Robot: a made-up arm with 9 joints. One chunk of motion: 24 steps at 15 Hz.
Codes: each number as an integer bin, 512 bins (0 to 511) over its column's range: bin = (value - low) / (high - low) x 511, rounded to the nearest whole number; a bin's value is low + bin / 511 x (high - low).
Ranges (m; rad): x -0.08..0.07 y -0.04..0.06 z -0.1..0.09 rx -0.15..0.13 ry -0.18..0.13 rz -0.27..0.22
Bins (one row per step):
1: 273 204 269 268 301 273
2: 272 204 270 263 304 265
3: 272 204 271 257 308 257
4: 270 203 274 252 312 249
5: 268 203 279 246 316 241
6: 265 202 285 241 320 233
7: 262 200 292 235 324 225
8: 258 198 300 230 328 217
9: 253 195 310 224 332 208
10: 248 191 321 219 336 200
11: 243 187 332 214 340 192
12: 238 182 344 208 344 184
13: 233 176 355 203 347 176
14: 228 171 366 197 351 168
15: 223 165 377 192 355 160
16: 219 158 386 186 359 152
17: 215 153 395 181 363 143
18: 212 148 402 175 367 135
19: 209 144 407 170 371 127
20: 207 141 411 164 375 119
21: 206 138 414 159 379 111
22: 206 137 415 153 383 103
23: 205 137 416 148 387 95
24: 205 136 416 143 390 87
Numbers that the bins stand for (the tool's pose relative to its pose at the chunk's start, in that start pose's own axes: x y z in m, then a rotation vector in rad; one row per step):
1: 0.0001 -0.0001 0.0000 -0.0032 0.0026 -0.0082
2: -0.0002 -0.0001 0.0004 -0.0059 0.0044 -0.0159
3: -0.0002 -0.0001 0.0008 -0.0092 0.0068 -0.0236
4: -0.0007 -0.0003 0.0019 -0.0119 0.0093 -0.0312
5: -0.0013 -0.0003 0.0037 -0.0152 0.0117 -0.0389
6: -0.0022 -0.0005 0.0060 -0.0179 0.0141 -0.0466
7: -0.0031 -0.0009 0.0086 -0.0212 0.0166 -0.0542
8: -0.0043 -0.0013 0.0115 -0.0240 0.0190 -0.0619
9: -0.0057 -0.0018 0.0153 -0.0273 0.0214 -0.0705
10: -0.0072 -0.0026 0.0194 -0.0300 0.0238 -0.0782
11: -0.0087 -0.0034 0.0234 -0.0327 0.0263 -0.0859
12: -0.0101 -0.0044 0.0279 -0.0360 0.0287 -0.0936
13: -0.0116 -0.0056 0.0320 -0.0388 0.0305 -0.1012
14: -0.0131 -0.0065 0.0361 -0.0421 0.0329 -0.1089
15: -0.0145 -0.0077 0.0402 -0.0448 0.0354 -0.1166
16: -0.0157 -0.0091 0.0435 -0.0481 0.0378 -0.1242
17: -0.0169 -0.0101 0.0469 -0.0508 0.0402 -0.1329
18: -0.0178 -0.0110 0.0495 -0.0541 0.0426 -0.1405
19: -0.0186 -0.0118 0.0513 -0.0568 0.0451 -0.1482
20: -0.0192 -0.0124 0.0528 -0.0601 0.0475 -0.1559
21: -0.0195 -0.0130 0.0539 -0.0629 0.0499 -0.1636
22: -0.0195 -0.0132 0.0543 -0.0662 0.0523 -0.1712
23: -0.0198 -0.0132 0.0547 -0.0689 0.0548 -0.1789
24: -0.0198 -0.0134 0.0547 -0.0716 0.0566 -0.1866

